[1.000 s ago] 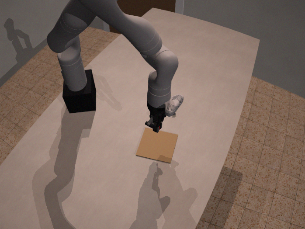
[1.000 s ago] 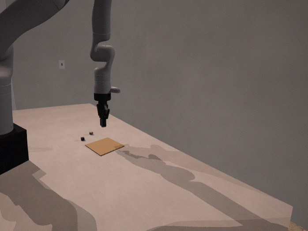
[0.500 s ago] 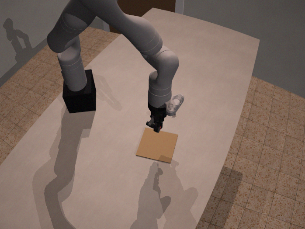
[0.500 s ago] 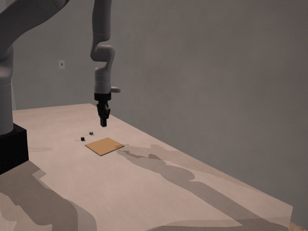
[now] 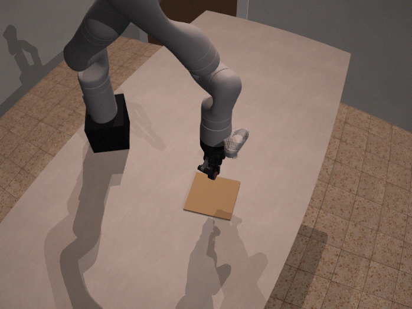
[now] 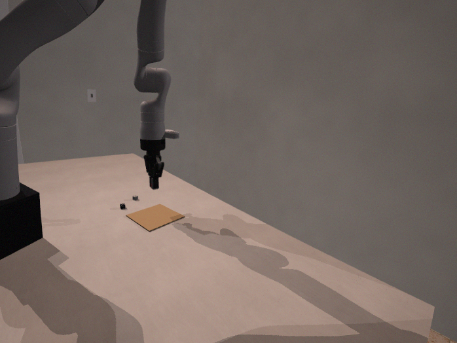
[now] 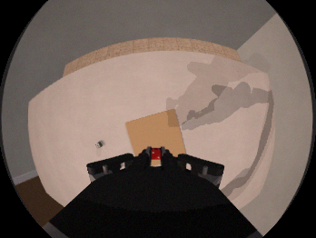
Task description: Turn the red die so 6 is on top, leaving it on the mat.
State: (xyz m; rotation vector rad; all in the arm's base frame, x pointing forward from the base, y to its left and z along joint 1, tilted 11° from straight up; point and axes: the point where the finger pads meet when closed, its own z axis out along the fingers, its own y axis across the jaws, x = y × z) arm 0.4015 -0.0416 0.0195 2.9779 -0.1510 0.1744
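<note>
My hand is 12 cm above the tan mat. Also, from my hand: black die (12 cm to the left, 11 cm below, 7 cm behind); grey die (18 cm to the left, 11 cm below); red die (1 cm below).
</note>
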